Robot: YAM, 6 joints.
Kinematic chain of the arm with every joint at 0, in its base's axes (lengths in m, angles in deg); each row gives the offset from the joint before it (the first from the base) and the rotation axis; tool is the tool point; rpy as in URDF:
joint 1: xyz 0 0 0.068 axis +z
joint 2: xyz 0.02 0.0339 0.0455 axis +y
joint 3: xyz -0.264 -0.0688 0 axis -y
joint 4: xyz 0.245 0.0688 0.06 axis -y
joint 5: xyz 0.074 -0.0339 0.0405 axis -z
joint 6: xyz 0.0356 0 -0.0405 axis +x
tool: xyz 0 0 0 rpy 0 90 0
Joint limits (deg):
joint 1: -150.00..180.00
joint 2: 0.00..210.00
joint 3: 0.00..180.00
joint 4: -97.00..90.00
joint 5: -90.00..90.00
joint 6: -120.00..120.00
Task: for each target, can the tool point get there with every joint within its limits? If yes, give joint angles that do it. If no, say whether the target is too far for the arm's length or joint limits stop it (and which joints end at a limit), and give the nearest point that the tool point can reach.
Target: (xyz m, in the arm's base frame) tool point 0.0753 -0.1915 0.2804
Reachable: yes | joints -62.93 53.42 41.01 -17.16 34.38 -24.82
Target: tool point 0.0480 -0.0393 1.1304
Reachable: no: too far | nearest point 0.0355 -0.0290 0.7388 | short by 0.392 m
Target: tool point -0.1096 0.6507 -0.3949
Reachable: no: too far | nearest point -0.0856 0.5084 -0.2628 | short by 0.196 m
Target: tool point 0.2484 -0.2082 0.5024
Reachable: yes | joints -45.15 91.78 87.77 64.84 -55.26 84.37
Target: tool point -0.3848 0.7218 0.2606
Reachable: no: too far | nearest point -0.2989 0.5608 0.2270 | short by 0.186 m
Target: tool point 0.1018 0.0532 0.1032
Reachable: yes | joints 16.67 71.75 18.44 -47.41 -37.69 -96.98
